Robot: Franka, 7 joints.
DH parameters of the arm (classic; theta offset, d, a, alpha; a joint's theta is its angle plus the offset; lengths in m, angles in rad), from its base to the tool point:
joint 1: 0 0.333 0 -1.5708
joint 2: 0 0 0 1.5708
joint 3: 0 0.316 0.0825 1.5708
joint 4: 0 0 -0.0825 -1.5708
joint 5: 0 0.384 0 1.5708
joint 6: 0 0 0.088 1.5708
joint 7: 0 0.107 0 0
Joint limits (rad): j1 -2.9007..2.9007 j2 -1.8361..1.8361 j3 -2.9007..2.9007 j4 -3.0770..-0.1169 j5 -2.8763..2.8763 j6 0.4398..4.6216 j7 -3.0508..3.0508
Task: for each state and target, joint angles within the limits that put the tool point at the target. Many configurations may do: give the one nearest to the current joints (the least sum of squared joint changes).
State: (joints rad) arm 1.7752 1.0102 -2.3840 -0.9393 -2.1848 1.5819 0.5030
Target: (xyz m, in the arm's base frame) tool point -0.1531 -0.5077 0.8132
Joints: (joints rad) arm 1.2065 0.0716 -2.9007 -1.5769 -2.0083 1.5657 0.5030
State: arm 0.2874 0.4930 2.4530 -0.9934 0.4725 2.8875 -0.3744
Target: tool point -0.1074 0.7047 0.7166
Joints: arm 0.9527 1.0825 1.8208 -1.1759 0.5263 2.8554 -0.3744
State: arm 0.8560 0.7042 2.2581 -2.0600 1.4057 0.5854 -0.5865
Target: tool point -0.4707 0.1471 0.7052
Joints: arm 0.7462 0.1933 1.9477 -1.7737 1.6172 1.1519 -0.5865
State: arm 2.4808 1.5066 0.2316 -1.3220 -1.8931 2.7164 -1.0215
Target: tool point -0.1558 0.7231 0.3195
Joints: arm 1.9514 0.6817 -0.2740 -1.4453 -1.9309 2.7363 -1.0215
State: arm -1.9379 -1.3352 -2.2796 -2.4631 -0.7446 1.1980 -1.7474
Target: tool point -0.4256 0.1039 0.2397
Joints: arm -1.6623 -1.3077 -1.6451 -2.2049 -0.6668 1.4013 -1.7474
